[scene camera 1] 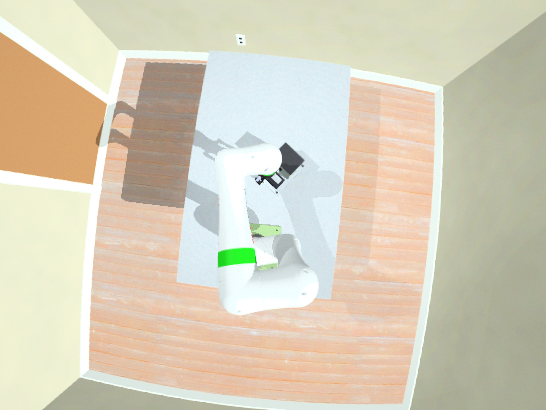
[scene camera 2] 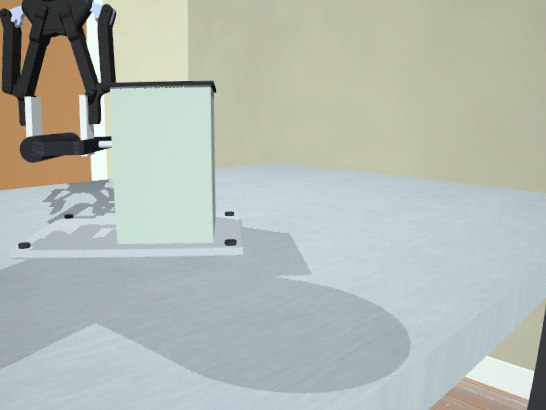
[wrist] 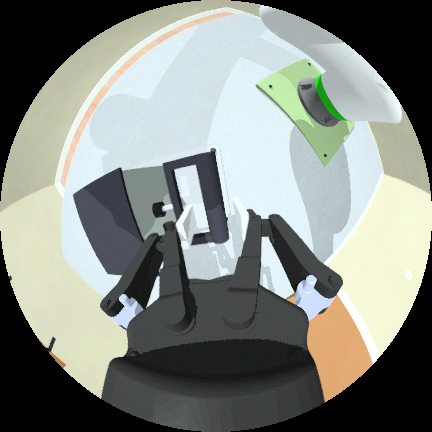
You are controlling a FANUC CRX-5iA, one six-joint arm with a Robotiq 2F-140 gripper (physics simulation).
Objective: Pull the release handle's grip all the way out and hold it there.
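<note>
The release handle's black grip (scene camera 2: 50,146) (wrist: 217,200) is the outer bar of a rectangular frame. A short white rod (scene camera 2: 105,144) (wrist: 167,207) joins it to the pale green housing (scene camera 2: 162,165) (wrist: 142,187), with a gap between frame and housing. My gripper (scene camera 2: 59,142) (wrist: 213,209) points down, its white pads partly open on either side of the grip bar. In the wrist view, one pad stands inside the frame opening and the other beyond the bar's outer side, with a small space beside the bar. Contact cannot be seen clearly.
The housing has a black top (scene camera 1: 291,159) (wrist: 102,215) and stands on a flat base plate (scene camera 2: 170,251) with dark bolts at its corners, on the grey table (scene camera 1: 280,100) (scene camera 2: 375,225). The white arm (scene camera 1: 232,200) reaches over the table from its green mounting plate (scene camera 1: 270,230) (wrist: 282,80).
</note>
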